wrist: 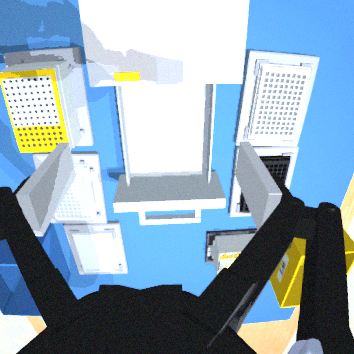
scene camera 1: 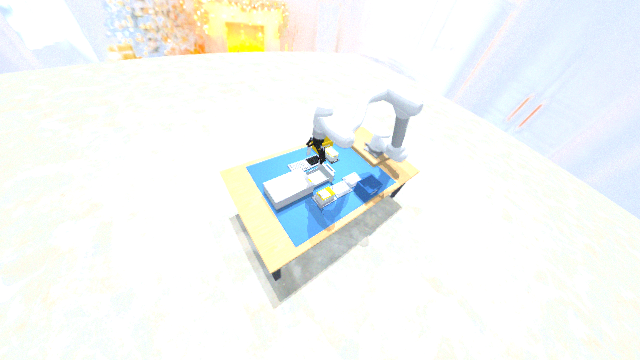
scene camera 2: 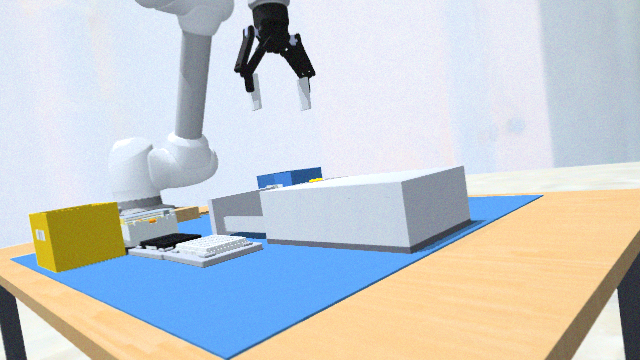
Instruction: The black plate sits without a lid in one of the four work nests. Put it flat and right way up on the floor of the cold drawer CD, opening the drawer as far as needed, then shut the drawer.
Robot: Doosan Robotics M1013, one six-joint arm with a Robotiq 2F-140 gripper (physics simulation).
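Pixels of known places: gripper, between the fingertips: (wrist: 154,158) (scene camera 1: 313,160) (scene camera 2: 282,109); arm's base, origin of its link: (scene camera 1: 374,150).
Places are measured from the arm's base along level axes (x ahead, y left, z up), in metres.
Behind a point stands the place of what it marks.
The black plate (scene camera 1: 313,160) {x 0.645, y -0.247, z -0.019 m} (scene camera 2: 171,240) {x 0.667, y -0.270, z -0.017 m} (wrist: 276,167) {x 0.676, y -0.272, z -0.017 m} lies flat and without a lid in a work nest beside the drawer; in the wrist view a finger hides part of it. The cold drawer CD (scene camera 1: 318,178) {x 0.751, y -0.060, z -0.024 m} (scene camera 2: 235,207) {x 0.675, y -0.101, z 0.020 m} (wrist: 165,130) {x 0.769, y -0.073, z -0.025 m} stands open from its light grey cabinet (scene camera 1: 290,188) {x 1.048, y -0.057, z 0.060 m} (scene camera 2: 340,215) {x 1.060, y -0.197, z 0.012 m} (wrist: 200,40) {x 0.914, y -0.129, z 0.059 m}, and its visible floor is bare. Its handle (wrist: 170,220) {x 0.619, y -0.064, z 0.033 m} faces the bottom of the wrist view. My gripper (scene camera 1: 316,157) {x 0.846, y -0.069, z 0.221 m} (scene camera 2: 280,108) {x 0.846, y -0.069, z 0.221 m} (wrist: 154,158) {x 0.846, y -0.069, z 0.221 m} is open and empty, high above the drawer's front end, with its fingers pointing down.
A white plate (scene camera 2: 215,244) {x 0.842, y -0.285, z -0.017 m} (wrist: 282,102) {x 0.800, y -0.273, z -0.022 m} sits beside the black one. A white stack (wrist: 232,247) {x 0.498, y -0.186, z 0.005 m} and a yellow bin (scene camera 2: 82,237) {x 0.522, y -0.382, z 0.016 m} (wrist: 291,272) {x 0.469, y -0.299, z 0.069 m} stand nearby. Across the drawer are a yellow-topped stack (scene camera 1: 325,195) {x 0.864, y 0.127, z 0.034 m} (wrist: 35,105) {x 0.854, y 0.104, z 0.034 m}, two nests with white plates (wrist: 77,195) {x 0.661, y 0.110, z -0.017 m} (wrist: 97,249) {x 0.506, y 0.112, z -0.023 m} and a blue bin (scene camera 1: 369,185) {x 0.415, y 0.254, z -0.034 m}.
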